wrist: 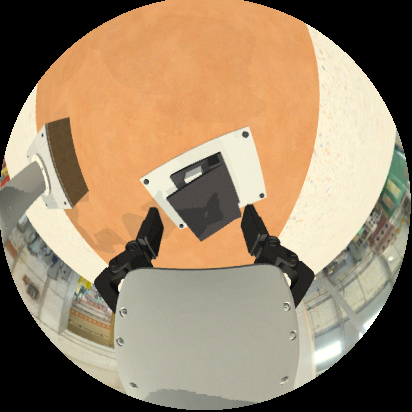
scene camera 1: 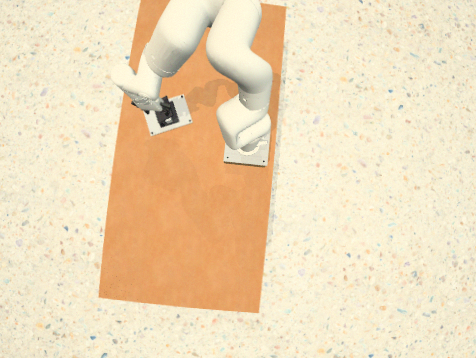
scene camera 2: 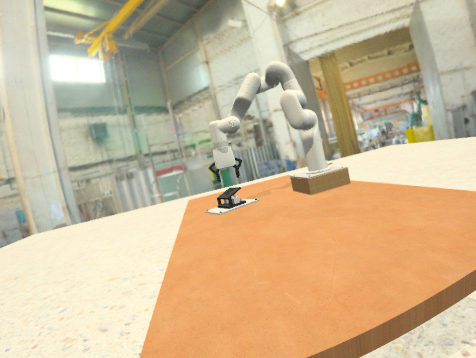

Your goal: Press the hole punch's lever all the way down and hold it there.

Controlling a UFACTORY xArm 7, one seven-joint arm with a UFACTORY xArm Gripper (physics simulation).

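Where they show: gripper, between the fingertips: (wrist: 201, 216) (scene camera 1: 158, 112) (scene camera 2: 229, 179); arm's base, origin of its link: (wrist: 40, 174) (scene camera 2: 318, 171).
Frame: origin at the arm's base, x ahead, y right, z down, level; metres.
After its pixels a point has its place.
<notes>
The black hole punch (scene camera 1: 171, 119) @[y 0.173, x 0.383, z 0.042 m] (scene camera 2: 228, 202) @[y 0.241, x 0.421, z 0.060 m] (wrist: 215, 161) @[y 0.149, x 0.439, z 0.029 m] sits on a white plate (scene camera 1: 183, 107) @[y 0.249, x 0.323, z 0.076 m] (scene camera 2: 215, 211) @[y 0.182, x 0.514, z 0.075 m] (wrist: 252, 165) @[y 0.186, x 0.514, z 0.075 m] with dark screws at its corners. Its broad dark lever (scene camera 2: 231, 192) @[y 0.186, x 0.409, z 0.006 m] (wrist: 205, 205) @[y 0.208, x 0.410, z 0.005 m] is raised and tilted, with a gap below it in scene camera 2. My gripper (scene camera 2: 228, 178) @[y 0.170, x 0.411, z -0.060 m] (wrist: 201, 216) @[y 0.170, x 0.411, z -0.060 m] is open and empty, pointing down a little above the lever and not touching it. In the wrist view the lever's raised end lies between the two fingertips, slightly right of midway. In scene camera 1 the wrist hides much of the gripper and part of the punch.
The orange table top (scene camera 1: 185, 240) @[y -0.475, x 0.373, z 0.083 m] (scene camera 2: 310, 250) @[y -0.546, x 0.488, z 0.083 m] (wrist: 200, 65) @[y -0.024, x 0.453, z 0.083 m] carries the plate near one long edge. The arm's base block (scene camera 1: 245, 161) @[y -0.092, x 0.018, z 0.000 m] (scene camera 2: 322, 183) @[y -0.094, x 0.062, z 0.045 m] (wrist: 67, 162) @[y 0.036, x 0.106, z 0.047 m] stands near the opposite edge, to the left in the wrist view. Pale speckled floor surrounds the table.
</notes>
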